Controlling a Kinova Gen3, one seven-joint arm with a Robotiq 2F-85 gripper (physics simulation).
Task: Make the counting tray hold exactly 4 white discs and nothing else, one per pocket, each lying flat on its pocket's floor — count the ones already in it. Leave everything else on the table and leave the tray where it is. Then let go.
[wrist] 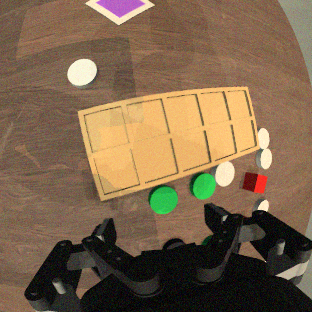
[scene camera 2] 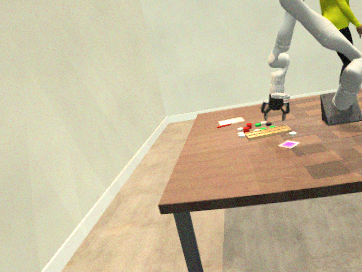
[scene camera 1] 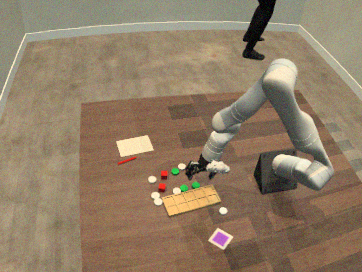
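Observation:
The tan counting tray [scene camera 1: 191, 201] [scene camera 2: 268, 132] [wrist: 115, 170] has two rows of pockets; no disc shows in them. One white disc [scene camera 1: 223, 211] [scene camera 2: 292, 133] [wrist: 82, 73] lies alone off the tray's long side. Another white disc [scene camera 1: 176, 191] [wrist: 225, 174] lies by the opposite side. Two white discs [scene camera 1: 155, 195] [scene camera 1: 158, 202] [wrist: 263, 138] [wrist: 264, 159] lie off one short end. Further white discs [scene camera 1: 152, 179] [scene camera 1: 182, 166] lie beyond; one is partly hidden by a finger in the wrist view. My gripper [scene camera 1: 200, 176] [scene camera 2: 275, 119] [wrist: 159, 221] is open and empty, above the table beside the tray.
Green discs [scene camera 1: 184, 188] [scene camera 1: 196, 185] [wrist: 204, 186] [wrist: 163, 200] lie along the tray; another green disc [scene camera 1: 175, 171] lies farther off. Red cubes [scene camera 1: 164, 175] [scene camera 1: 162, 187], a black disc [wrist: 174, 244], a purple-centred square [scene camera 1: 221, 239], a red stick [scene camera 1: 127, 160] and a pale sheet [scene camera 1: 134, 146] are around.

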